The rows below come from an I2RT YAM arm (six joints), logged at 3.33 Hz.
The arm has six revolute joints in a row. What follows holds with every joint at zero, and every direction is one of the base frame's. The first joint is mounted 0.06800 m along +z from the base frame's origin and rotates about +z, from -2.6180 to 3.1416 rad. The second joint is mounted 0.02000 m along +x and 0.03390 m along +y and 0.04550 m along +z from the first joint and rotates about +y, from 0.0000 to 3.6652 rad. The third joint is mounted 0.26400 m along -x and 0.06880 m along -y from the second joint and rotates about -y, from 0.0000 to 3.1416 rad. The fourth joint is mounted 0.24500 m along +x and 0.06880 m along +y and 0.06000 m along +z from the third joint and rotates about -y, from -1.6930 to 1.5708 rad. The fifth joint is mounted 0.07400 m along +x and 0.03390 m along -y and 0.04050 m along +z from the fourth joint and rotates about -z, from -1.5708 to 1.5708 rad. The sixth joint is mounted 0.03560 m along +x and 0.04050 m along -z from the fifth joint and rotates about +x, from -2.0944 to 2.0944 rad. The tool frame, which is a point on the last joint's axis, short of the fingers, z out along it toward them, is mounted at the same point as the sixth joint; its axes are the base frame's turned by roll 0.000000, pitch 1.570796 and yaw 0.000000 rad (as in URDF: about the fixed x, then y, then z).
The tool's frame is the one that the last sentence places.
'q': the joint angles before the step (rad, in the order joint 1, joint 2, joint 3, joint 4, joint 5, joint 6). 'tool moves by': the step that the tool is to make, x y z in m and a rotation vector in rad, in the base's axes. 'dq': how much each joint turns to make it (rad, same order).
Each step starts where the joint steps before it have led.
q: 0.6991, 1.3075, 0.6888, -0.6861, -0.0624, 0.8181
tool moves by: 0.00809, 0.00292, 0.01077, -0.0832, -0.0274, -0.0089
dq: -0.0004, 0.0309, 0.0720, -0.0740, 0.0809, -0.0119
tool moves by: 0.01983, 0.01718, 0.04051, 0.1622, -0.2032, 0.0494
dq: 0.0000, -0.0370, 0.0981, 0.1255, -0.0115, -0.0484
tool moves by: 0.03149, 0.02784, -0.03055, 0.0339, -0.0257, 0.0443
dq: 0.0000, 0.1941, 0.0221, 0.2133, -0.0300, -0.0340
